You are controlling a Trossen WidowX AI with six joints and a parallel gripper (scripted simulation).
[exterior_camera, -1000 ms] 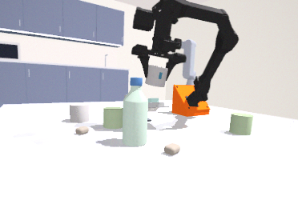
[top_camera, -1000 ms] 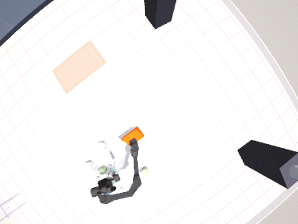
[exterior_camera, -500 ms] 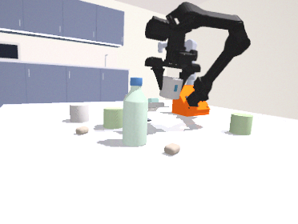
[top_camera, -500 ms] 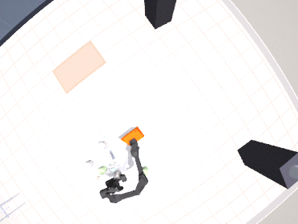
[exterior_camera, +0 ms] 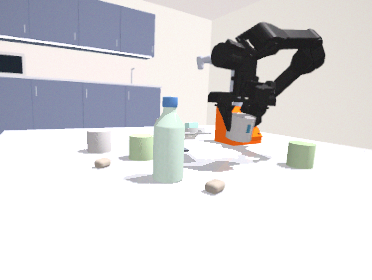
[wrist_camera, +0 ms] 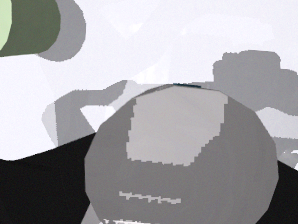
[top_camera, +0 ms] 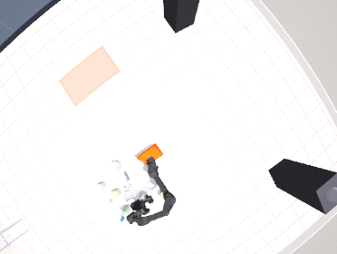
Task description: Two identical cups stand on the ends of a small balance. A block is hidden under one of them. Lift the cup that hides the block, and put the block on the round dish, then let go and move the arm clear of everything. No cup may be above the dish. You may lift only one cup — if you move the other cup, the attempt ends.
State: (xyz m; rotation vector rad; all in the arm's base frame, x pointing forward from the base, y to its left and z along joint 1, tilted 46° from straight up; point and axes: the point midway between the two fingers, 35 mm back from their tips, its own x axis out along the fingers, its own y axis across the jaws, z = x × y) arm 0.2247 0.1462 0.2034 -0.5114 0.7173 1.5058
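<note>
My gripper tip is now 230 mm to the left of the grey balance beam, 80 mm short of it and 50 mm above it. Also, from my gripper tip: tall pale green bottle (240 mm ahead, 50 mm to the left, 20 mm above); then pale grey cup (20 mm to the left, 10 mm above).
</note>
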